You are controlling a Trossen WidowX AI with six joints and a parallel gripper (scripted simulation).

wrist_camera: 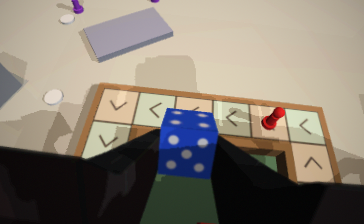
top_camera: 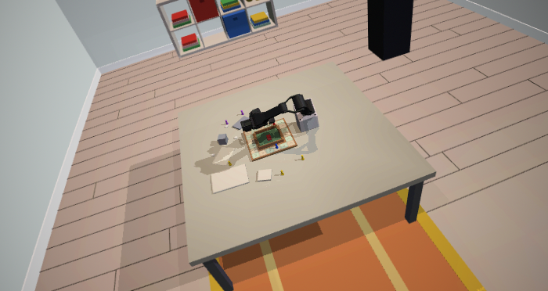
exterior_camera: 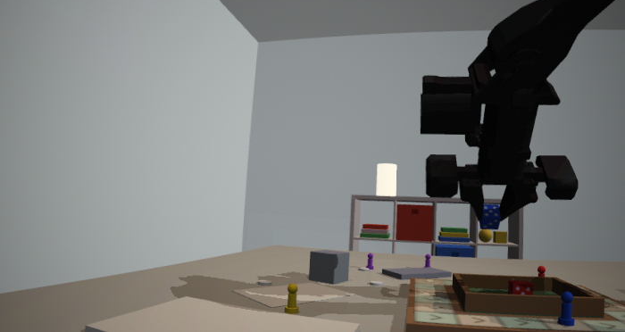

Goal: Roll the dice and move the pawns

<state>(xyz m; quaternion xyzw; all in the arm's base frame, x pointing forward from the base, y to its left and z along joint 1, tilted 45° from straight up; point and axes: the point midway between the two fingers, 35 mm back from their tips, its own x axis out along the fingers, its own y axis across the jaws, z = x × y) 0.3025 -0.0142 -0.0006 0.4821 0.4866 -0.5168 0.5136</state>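
Right now the red pawn is 100 mm behind my gripper tip, 90 mm below it and 70 mm to the right of it. The rest, counted from my gripper tip: blue pawn (150 mm to the left, 90 mm below, 60 mm behind); grey slab (210 mm to the right, 110 mm below, 100 mm ahead); die (90 mm below, 50 mm to the left, 30 mm behind).
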